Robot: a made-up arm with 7 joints.
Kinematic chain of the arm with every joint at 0, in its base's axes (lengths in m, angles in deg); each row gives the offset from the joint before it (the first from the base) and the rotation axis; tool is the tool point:
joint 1: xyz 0 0 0.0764 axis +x
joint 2: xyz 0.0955 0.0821 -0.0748 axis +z
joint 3: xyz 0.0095 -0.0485 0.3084 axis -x
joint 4: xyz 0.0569 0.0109 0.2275 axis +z
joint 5: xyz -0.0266 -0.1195 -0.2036 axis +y
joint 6: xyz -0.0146 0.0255 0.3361 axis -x
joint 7: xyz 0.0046 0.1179 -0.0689 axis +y
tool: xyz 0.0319 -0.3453 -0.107
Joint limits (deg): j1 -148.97..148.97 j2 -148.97..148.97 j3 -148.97..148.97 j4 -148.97..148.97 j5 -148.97..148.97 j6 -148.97..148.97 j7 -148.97..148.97
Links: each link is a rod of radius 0.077 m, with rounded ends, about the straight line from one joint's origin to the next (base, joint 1, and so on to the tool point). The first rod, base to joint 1, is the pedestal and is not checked.
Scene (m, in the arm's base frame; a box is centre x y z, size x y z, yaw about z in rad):
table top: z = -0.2
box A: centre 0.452 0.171 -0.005 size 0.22 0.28 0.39 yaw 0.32
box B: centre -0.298 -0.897 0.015 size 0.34 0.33 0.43 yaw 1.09
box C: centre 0.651 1.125 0 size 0.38 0.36 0.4 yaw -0.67
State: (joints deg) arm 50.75 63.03 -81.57 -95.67 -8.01 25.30 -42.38
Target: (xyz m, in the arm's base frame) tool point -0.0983 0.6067 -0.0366
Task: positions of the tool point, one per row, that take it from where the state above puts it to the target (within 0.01 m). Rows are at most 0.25 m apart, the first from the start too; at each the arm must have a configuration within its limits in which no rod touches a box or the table.
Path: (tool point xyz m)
1: 0.3984 -0.4733 0.1030
2: 0.4376 -0.4731 0.2030
3: 0.4384 -0.4757 0.2865
4: 0.4158 -0.4842 0.3406
5: 0.3880 -0.4956 0.3610
6: 0.5150 -0.2995 0.4391
7: 0.5419 -0.0533 0.4472
8: 0.4520 0.1710 0.4107
9: 0.3609 0.3777 0.3751
10: 0.2265 0.5365 0.2583
11: 0.0660 0.6124 0.1033
12: -0.0983 0.6067 -0.0366

